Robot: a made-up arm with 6 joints. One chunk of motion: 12 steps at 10 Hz.
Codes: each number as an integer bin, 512 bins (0 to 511) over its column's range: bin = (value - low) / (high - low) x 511, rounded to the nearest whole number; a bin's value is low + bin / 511 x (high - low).
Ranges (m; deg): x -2..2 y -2..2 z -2..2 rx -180..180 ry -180..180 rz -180..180
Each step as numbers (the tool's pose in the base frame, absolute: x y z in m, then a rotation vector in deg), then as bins.
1 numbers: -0.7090 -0.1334 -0.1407 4.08 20.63 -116.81
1 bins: 165 238 238 261 285 90
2 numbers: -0.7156 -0.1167 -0.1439 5.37 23.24 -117.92
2 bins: 164 241 237 263 288 88
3 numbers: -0.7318 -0.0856 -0.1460 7.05 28.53 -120.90
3 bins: 162 245 237 266 296 84
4 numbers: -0.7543 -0.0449 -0.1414 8.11 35.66 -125.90
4 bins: 159 250 237 267 306 77
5 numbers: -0.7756 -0.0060 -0.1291 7.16 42.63 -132.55
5 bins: 156 255 239 266 316 67
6 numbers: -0.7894 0.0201 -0.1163 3.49 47.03 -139.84
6 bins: 155 258 241 260 322 57
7 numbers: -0.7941 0.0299 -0.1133 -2.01 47.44 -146.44
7 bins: 154 259 241 253 323 48
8 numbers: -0.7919 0.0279 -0.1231 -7.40 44.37 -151.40
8 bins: 154 259 240 245 318 41
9 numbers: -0.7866 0.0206 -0.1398 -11.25 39.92 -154.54
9 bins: 155 258 238 240 312 36
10 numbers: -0.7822 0.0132 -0.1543 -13.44 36.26 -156.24
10 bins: 156 257 236 236 307 34
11 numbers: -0.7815 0.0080 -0.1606 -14.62 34.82 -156.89
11 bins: 156 257 235 235 305 33
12 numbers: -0.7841 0.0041 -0.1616 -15.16 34.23 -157.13
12 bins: 155 256 235 234 304 32
